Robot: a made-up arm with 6 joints. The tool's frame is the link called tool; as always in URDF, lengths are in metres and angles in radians. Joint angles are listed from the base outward.
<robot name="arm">
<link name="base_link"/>
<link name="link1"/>
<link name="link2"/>
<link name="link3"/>
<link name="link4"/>
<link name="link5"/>
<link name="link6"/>
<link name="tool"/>
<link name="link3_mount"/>
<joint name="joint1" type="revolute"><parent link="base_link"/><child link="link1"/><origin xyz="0 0 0.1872" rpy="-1.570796 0 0"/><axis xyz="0 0 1"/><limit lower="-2.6" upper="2.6"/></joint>
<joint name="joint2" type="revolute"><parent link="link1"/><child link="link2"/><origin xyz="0.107 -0.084 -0.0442" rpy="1.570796 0 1.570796"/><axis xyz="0 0 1"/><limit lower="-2.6" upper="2.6"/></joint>
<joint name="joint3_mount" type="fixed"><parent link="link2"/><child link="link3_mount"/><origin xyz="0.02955 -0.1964 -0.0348"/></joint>
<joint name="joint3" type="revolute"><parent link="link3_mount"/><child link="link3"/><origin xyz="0.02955 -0.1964 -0.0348" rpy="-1.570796 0 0"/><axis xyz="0 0 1"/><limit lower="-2.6" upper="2.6"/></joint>
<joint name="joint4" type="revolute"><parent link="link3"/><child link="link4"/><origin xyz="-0.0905 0.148 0.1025" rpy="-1.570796 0 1.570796"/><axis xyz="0 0 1"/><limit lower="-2.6" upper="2.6"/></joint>
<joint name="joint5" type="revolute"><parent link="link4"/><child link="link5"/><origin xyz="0.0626 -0.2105 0.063" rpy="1.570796 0 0"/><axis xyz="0 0 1"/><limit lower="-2.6" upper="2.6"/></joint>
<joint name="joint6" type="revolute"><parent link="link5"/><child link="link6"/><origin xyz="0.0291 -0.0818 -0.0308" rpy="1.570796 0 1.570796"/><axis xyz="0 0 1"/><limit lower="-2.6" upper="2.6"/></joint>
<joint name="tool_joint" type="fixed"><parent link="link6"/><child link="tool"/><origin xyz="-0.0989 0.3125 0.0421" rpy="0 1.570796 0"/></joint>
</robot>
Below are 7 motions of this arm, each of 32 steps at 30 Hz.
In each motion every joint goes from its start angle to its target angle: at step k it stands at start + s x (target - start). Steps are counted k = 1, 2, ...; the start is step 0. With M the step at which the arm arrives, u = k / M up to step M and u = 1 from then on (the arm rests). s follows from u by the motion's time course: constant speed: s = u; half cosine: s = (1 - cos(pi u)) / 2; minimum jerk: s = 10 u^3 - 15 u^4 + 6 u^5.
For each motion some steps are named. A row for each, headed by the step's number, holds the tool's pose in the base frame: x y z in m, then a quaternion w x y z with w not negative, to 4 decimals.
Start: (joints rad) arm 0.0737 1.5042 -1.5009 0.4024 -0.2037 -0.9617
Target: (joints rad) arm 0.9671 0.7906 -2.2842 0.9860 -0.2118 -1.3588
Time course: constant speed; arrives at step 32
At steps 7, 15, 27, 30, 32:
7: -0.1937 0.5238 0.1857 0.4746 0.4732 -0.7421 0.0129
15: -0.1987 0.5214 0.0141 0.6023 0.3833 -0.6889 0.1252
27: -0.3230 0.3705 -0.1979 0.7432 0.2885 -0.5167 0.3120
30: -0.3665 0.3097 -0.2286 0.7651 0.2720 -0.4609 0.3581
32: -0.3959 0.2653 -0.2430 0.7763 0.2624 -0.4218 0.3881

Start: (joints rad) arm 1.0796 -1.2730 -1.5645 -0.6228 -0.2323 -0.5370
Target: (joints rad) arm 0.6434 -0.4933 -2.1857 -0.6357 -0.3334 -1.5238
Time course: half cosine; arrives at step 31
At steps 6, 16, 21, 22, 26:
6: -0.1520 -0.0130 0.2379 0.8459 0.2506 -0.2686 0.3867
16: -0.2463 -0.0843 0.2449 0.6528 0.4740 -0.4284 0.4069
21: -0.2875 -0.1310 0.1761 0.4971 0.5389 -0.5071 0.4532
22: -0.2918 -0.1377 0.1592 0.4677 0.5450 -0.5191 0.4633
26: -0.2972 -0.1550 0.0987 0.3725 0.5539 -0.5531 0.4985

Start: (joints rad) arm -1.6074 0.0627 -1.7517 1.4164 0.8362 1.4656
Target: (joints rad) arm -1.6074 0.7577 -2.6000 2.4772 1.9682 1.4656
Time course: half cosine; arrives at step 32
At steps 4, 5, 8, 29, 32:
4: 0.3214 -0.7032 0.3494 0.1723 0.5588 0.3156 0.7473
5: 0.3236 -0.7061 0.3444 0.1664 0.5567 0.3033 0.7553
8: 0.3346 -0.7148 0.3190 0.1375 0.5457 0.2504 0.7878
29: 0.5912 -0.3006 -0.0316 0.3818 -0.2867 0.3085 -0.8227
32: 0.5964 -0.2770 -0.0343 0.3967 -0.2772 0.3227 -0.8134

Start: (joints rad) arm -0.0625 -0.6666 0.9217 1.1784 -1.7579 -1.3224
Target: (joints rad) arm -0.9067 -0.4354 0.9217 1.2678 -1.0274 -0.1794
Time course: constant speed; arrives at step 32
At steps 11, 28, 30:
11: -0.4822 -0.0178 0.7138 0.6686 0.5950 -0.1555 0.4181
28: -0.6325 0.0318 0.3770 0.7895 0.2848 -0.2862 0.4622
30: -0.6355 0.0307 0.3282 0.7957 0.2430 -0.3043 0.4639

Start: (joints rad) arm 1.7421 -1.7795 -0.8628 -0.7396 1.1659 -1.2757
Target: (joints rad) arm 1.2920 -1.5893 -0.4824 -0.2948 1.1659 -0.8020
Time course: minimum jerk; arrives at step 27
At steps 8, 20, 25, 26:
8: 0.0778 0.2023 0.2483 0.7717 -0.1310 0.6077 -0.1342
20: -0.0858 0.1103 0.2603 0.7206 -0.3818 0.5665 -0.1184
25: -0.1084 0.0982 0.2675 0.7036 -0.4126 0.5659 -0.1202
26: -0.1091 0.0979 0.2677 0.7031 -0.4135 0.5659 -0.1202

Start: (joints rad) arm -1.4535 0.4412 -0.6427 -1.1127 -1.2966 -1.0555
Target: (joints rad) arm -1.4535 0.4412 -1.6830 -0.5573 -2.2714 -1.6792
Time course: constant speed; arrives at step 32
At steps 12, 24, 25, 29, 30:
12: -0.1048 0.0873 0.1726 0.4713 -0.0596 0.8795 -0.0292
24: 0.0619 0.1170 0.2068 0.6373 0.2645 0.7231 -0.0315
25: 0.0736 0.1148 0.2152 0.6447 0.2917 0.7061 -0.0271
29: 0.1139 0.0985 0.2538 0.6635 0.3986 0.6332 -0.0023
30: 0.1221 0.0926 0.2642 0.6655 0.4245 0.6140 0.0056

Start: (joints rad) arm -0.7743 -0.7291 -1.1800 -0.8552 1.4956 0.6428
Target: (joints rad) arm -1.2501 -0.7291 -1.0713 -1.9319 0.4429 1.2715
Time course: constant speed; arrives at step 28
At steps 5, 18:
5: 0.0384 0.0980 0.0124 0.8961 -0.1458 -0.3383 -0.2476
18: 0.0671 0.0410 0.3106 0.7448 0.0504 -0.4926 -0.4474

